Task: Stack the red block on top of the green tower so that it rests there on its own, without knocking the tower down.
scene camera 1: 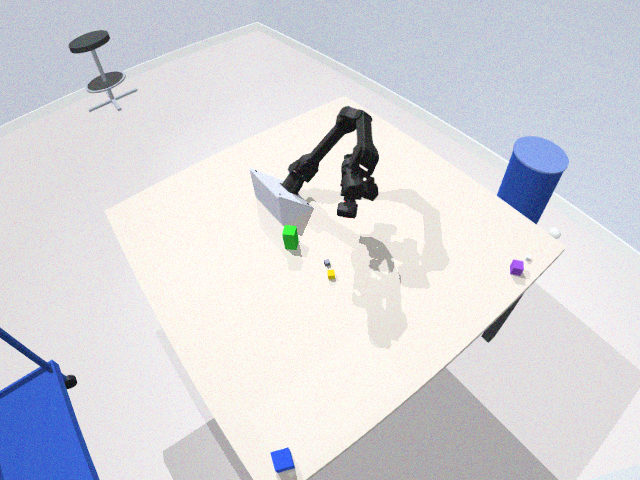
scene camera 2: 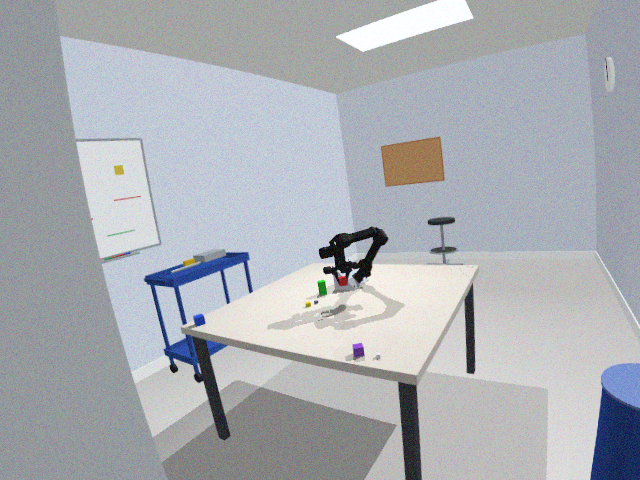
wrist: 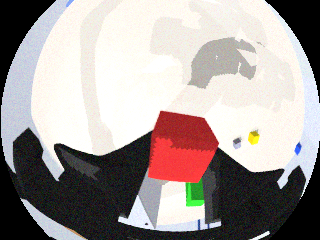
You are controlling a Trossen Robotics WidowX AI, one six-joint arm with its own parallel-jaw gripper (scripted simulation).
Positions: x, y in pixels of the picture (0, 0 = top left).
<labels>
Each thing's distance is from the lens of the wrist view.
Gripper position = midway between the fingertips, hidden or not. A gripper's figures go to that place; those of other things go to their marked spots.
my gripper [wrist: 179, 138]: 10 cm
red block [wrist: 183, 145]: 6 cm
</labels>
